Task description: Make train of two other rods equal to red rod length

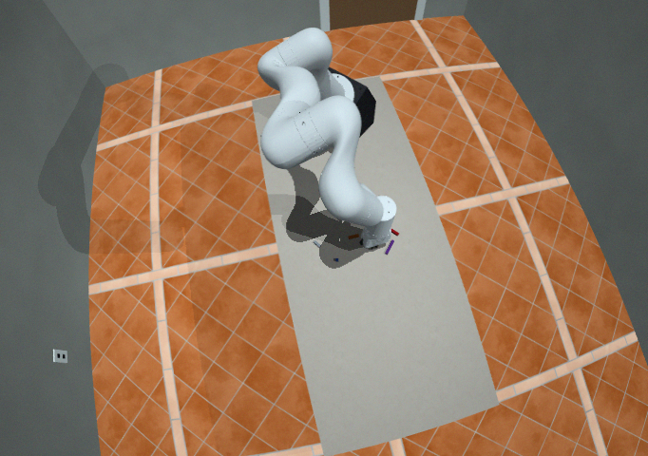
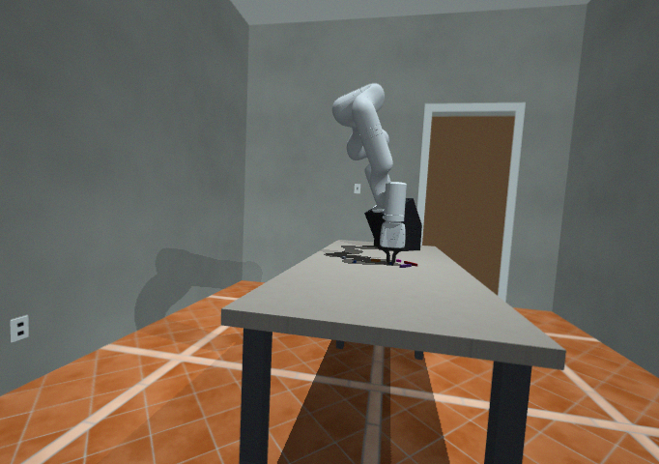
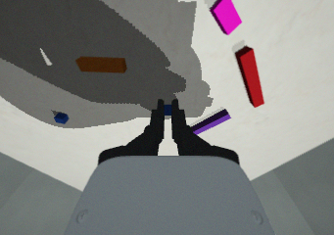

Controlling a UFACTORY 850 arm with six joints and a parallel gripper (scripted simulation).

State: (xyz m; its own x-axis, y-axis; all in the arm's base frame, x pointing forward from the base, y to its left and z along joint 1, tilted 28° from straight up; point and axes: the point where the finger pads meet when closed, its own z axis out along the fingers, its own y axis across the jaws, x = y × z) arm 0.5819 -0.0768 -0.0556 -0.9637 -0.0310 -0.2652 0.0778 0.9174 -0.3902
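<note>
Right now my hand is 60 mm to the right of the purple rod, 30 mm short of it and 20 mm above it. Also, from my hand: red rod (90 mm to the left, 30 mm behind, 20 mm below); magenta rod (80 mm behind, 50 mm to the left, 20 mm below); orange rod (60 mm to the right, 60 mm behind, 20 mm below).
</note>
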